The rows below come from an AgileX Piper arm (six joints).
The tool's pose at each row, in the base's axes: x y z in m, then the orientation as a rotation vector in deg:
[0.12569, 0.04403, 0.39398, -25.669, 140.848, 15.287]
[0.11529, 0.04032, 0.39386, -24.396, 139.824, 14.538]
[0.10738, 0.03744, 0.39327, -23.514, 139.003, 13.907]
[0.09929, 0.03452, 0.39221, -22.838, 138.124, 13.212]
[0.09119, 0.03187, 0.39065, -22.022, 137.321, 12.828]
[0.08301, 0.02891, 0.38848, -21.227, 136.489, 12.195]
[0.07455, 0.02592, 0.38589, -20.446, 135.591, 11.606]
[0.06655, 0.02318, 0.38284, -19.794, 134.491, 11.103]
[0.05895, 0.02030, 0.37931, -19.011, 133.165, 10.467]
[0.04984, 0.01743, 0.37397, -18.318, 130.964, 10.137]
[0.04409, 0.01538, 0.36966, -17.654, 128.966, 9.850]
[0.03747, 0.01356, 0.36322, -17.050, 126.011, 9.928]
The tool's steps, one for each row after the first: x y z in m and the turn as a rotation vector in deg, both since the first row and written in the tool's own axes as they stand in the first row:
[0.00883, 0.00050, -0.00662, 0.929, -1.217, 0.487]
[0.01586, 0.00078, -0.01127, 1.664, -2.157, 0.779]
[0.02332, 0.00106, -0.01567, 2.399, -3.103, 0.902]
[0.03103, 0.00155, -0.01960, 2.943, -4.019, 1.218]
[0.03925, 0.00173, -0.02318, 3.668, -4.940, 1.456]
[0.04794, 0.00195, -0.02659, 4.366, -5.922, 1.685]
[0.05650, 0.00220, -0.02931, 4.983, -7.078, 1.805]
[0.06509, 0.00212, -0.03149, 5.753, -8.465, 1.943]
[0.07592, 0.00247, -0.03304, 6.338, -10.708, 1.920]
[0.08338, 0.00240, -0.03336, 6.871, -12.751, 1.932]
[0.09274, 0.00269, -0.03239, 7.176, -15.743, 1.802]

